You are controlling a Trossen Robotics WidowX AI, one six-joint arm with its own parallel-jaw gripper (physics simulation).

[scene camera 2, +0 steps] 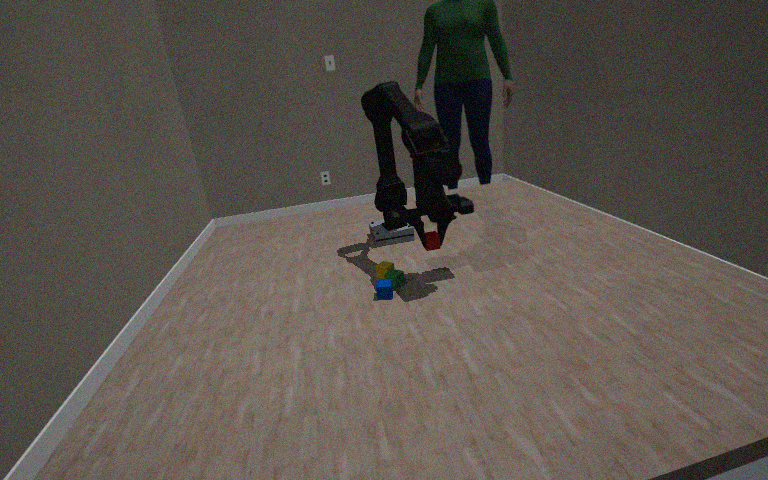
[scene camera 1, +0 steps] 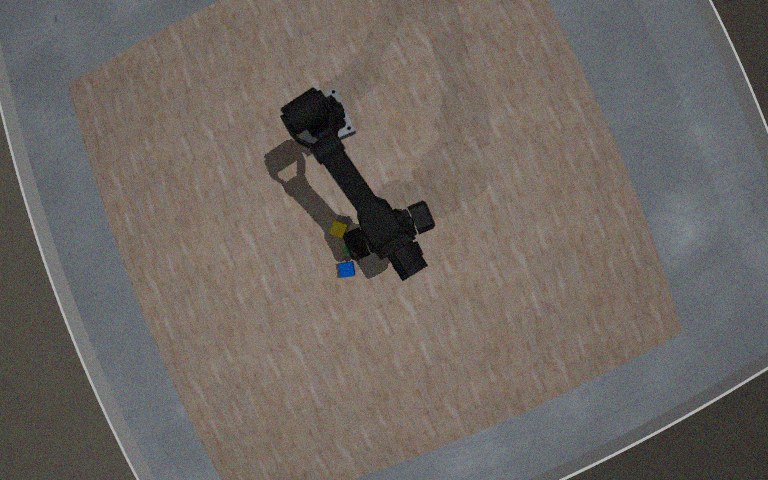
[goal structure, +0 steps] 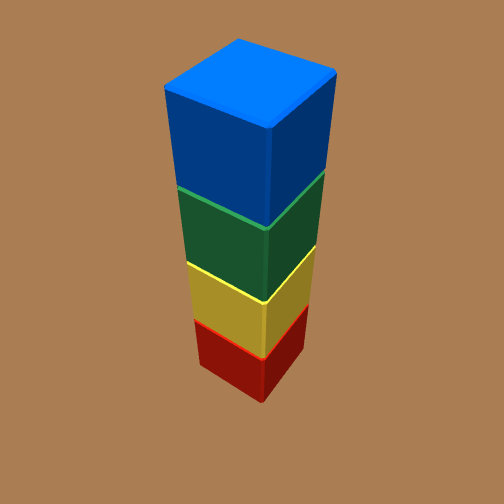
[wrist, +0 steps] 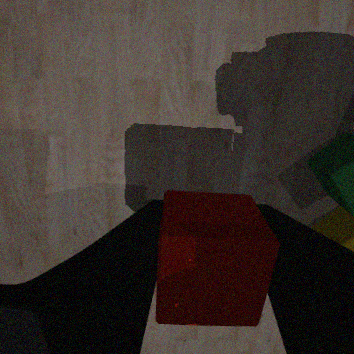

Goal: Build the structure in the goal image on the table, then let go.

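My gripper (scene camera 2: 432, 242) (wrist: 208, 213) is shut on a red cube and holds it in the air above the table. The red cube (scene camera 2: 432, 240) (wrist: 215, 270) is hidden under the arm in scene camera 1. A blue cube (scene camera 1: 346, 269) (scene camera 2: 384, 289), a green cube (scene camera 1: 347, 249) (scene camera 2: 394, 278) (wrist: 340, 170) and a yellow cube (scene camera 1: 338, 228) (scene camera 2: 384, 270) (wrist: 337, 230) stand close together on the table, to the left of the gripper in both scene views. In scene camera 1 the green cube is mostly hidden by the arm.
The arm's grey base plate (scene camera 1: 347, 129) (scene camera 2: 391, 235) stands behind the cubes in scene camera 2. The arm's shadow falls on and around the cubes. A person in a green top (scene camera 2: 461, 42) stands at the back.
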